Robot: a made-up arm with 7 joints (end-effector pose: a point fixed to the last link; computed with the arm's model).
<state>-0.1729 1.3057 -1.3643 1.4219 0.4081 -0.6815 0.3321</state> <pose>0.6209 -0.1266 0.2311 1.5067 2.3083 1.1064</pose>
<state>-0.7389 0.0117 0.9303 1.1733 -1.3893 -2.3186 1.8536</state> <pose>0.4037 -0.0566 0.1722 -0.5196 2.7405 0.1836</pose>
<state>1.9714 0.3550 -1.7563 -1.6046 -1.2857 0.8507 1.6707</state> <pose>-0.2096 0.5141 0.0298 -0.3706 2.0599 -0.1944</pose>
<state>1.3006 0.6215 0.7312 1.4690 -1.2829 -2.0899 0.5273</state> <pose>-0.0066 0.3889 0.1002 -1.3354 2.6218 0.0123</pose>
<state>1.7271 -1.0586 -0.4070 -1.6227 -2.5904 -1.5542 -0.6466</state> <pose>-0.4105 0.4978 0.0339 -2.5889 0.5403 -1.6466</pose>
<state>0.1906 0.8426 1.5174 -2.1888 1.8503 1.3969 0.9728</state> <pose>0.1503 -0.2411 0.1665 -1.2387 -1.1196 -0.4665</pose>
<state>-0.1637 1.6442 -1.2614 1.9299 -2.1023 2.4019 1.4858</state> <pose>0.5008 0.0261 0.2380 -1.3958 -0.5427 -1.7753</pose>
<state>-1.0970 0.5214 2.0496 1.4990 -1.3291 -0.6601 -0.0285</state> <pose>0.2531 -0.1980 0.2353 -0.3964 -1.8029 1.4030</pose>
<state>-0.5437 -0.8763 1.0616 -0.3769 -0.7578 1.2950 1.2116</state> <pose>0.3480 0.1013 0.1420 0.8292 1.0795 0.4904</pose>
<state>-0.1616 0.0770 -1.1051 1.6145 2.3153 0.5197 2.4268</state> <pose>0.5963 -0.1486 0.3099 -2.0635 -0.0422 -0.1105</pose>
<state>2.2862 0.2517 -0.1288 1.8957 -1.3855 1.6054 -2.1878</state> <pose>-0.6084 0.3708 0.1930 0.2725 0.1728 -0.2921</pose>
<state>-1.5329 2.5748 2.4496 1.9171 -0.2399 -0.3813 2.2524</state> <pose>0.2057 -0.1666 0.1432 -0.4550 0.7575 -2.3308</pose>
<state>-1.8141 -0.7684 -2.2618 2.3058 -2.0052 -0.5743 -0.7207</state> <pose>-0.2094 -0.5377 0.2712 0.4201 1.9487 -0.0543</pose>
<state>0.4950 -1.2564 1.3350 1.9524 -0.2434 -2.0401 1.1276</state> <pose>0.1257 0.1528 0.2606 1.1234 -0.1515 -2.3259</pose>
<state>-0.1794 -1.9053 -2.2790 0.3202 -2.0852 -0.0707 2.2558</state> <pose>0.4038 0.1842 -0.0844 0.6586 1.8097 -1.7550</pose>
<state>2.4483 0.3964 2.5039 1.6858 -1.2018 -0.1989 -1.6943</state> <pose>-0.2213 0.0982 0.3755 -1.5074 0.7261 0.8670</pose>
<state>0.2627 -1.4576 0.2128 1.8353 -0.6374 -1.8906 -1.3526</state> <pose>0.2426 0.1684 0.3613 -0.6752 0.0034 -0.3833</pose>
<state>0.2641 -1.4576 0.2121 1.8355 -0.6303 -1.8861 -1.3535</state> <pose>0.2424 0.1679 0.3615 -0.6684 0.0004 -0.3778</pose>
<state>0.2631 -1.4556 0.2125 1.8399 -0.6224 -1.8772 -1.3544</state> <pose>0.2420 0.1671 0.3608 -0.6613 -0.0064 -0.3775</pose>
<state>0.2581 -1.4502 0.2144 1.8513 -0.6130 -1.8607 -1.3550</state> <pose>0.2413 0.1658 0.3586 -0.6535 -0.0200 -0.3858</pose>
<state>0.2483 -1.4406 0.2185 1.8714 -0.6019 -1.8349 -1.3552</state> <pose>0.2404 0.1638 0.3544 -0.6453 -0.0426 -0.4049</pose>
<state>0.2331 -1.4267 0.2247 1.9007 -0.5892 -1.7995 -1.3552</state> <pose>0.2394 0.1612 0.3481 -0.6375 -0.0744 -0.4356</pose>
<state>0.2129 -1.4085 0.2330 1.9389 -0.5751 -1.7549 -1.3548</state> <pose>0.2385 0.1581 0.3396 -0.6310 -0.1161 -0.4775</pose>
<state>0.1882 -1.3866 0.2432 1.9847 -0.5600 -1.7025 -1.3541</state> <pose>0.2380 0.1545 0.3292 -0.6272 -0.1670 -0.5290</pose>
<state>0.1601 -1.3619 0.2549 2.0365 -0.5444 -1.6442 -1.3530</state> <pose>0.2381 0.1506 0.3172 -0.6271 -0.2259 -0.5878</pose>
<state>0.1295 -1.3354 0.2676 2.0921 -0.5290 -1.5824 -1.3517</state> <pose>0.2391 0.1463 0.3040 -0.6317 -0.2904 -0.6514</pose>
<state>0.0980 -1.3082 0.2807 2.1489 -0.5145 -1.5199 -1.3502</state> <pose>0.2410 0.1415 0.2905 -0.6414 -0.3577 -0.7161</pose>
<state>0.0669 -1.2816 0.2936 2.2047 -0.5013 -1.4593 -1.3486</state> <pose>0.2437 0.1365 0.2773 -0.6557 -0.4246 -0.7792</pose>
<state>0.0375 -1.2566 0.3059 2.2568 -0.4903 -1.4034 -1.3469</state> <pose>0.2468 0.1312 0.2651 -0.6736 -0.4877 -0.8379</pose>
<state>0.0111 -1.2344 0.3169 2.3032 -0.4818 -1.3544 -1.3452</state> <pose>0.2501 0.1259 0.2543 -0.6935 -0.5437 -0.8897</pose>
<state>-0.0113 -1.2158 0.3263 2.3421 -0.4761 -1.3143 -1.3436</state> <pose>0.2530 0.1212 0.2455 -0.7133 -0.5899 -0.9331</pose>
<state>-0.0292 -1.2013 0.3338 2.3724 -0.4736 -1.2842 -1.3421</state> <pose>0.2554 0.1171 0.2387 -0.7317 -0.6245 -0.9674</pose>
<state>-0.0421 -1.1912 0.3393 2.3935 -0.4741 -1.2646 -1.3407</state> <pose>0.2570 0.1142 0.2341 -0.7468 -0.6468 -0.9923</pose>
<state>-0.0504 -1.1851 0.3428 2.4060 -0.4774 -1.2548 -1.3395</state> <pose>0.2579 0.1124 0.2314 -0.7586 -0.6574 -1.0086</pose>
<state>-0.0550 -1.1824 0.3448 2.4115 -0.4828 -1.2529 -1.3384</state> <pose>0.2583 0.1115 0.2301 -0.7670 -0.6587 -1.0181</pose>
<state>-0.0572 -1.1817 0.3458 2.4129 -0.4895 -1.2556 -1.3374</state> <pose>0.2582 0.1113 0.2298 -0.7734 -0.6544 -1.0235</pose>
